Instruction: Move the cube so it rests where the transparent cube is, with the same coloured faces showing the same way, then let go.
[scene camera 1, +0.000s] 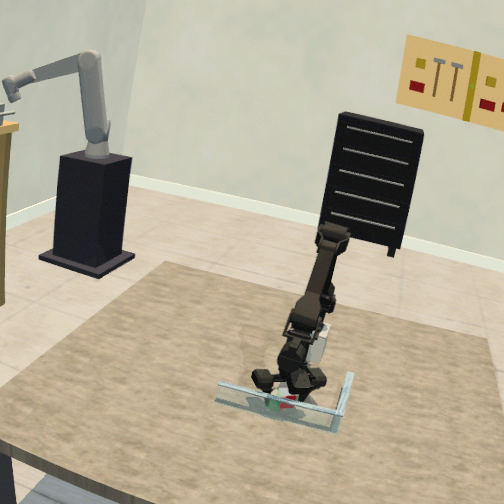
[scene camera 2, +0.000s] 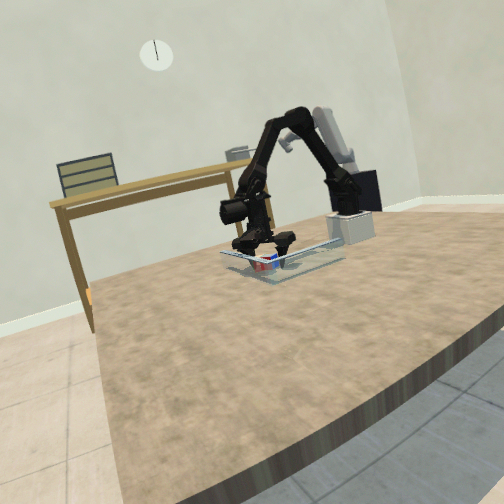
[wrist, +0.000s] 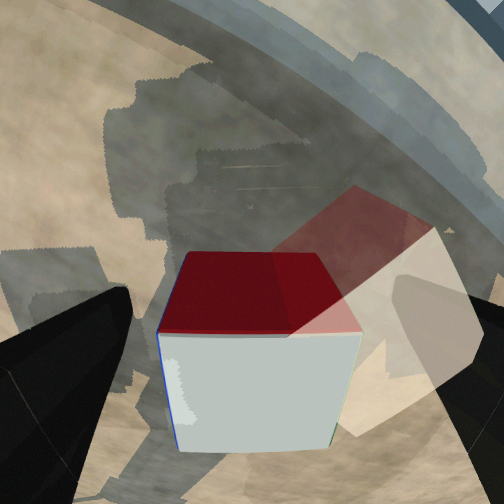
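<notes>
The cube (wrist: 255, 350) has a dark red top face and a white face toward the wrist camera. It sits on the table between my two black fingers, with gaps on both sides. The transparent cube (wrist: 375, 310), red on top and pale on its side, overlaps the cube's right rear corner and is turned at an angle to it. My gripper (wrist: 270, 400) is open and low around the cube. In the scene views the gripper (scene camera 1: 287, 385) (scene camera 2: 265, 243) hangs over the cube (scene camera 1: 283, 403) (scene camera 2: 267, 264), which is mostly hidden.
A pale grey L-shaped corner frame (scene camera 1: 335, 405) (scene camera 2: 300, 255) lies on the table around the cube. A wooden table (scene camera 2: 150, 190) and a second grey arm on a black pedestal (scene camera 1: 88, 205) stand beyond the table top. A black shelf rack (scene camera 1: 372, 185) stands behind.
</notes>
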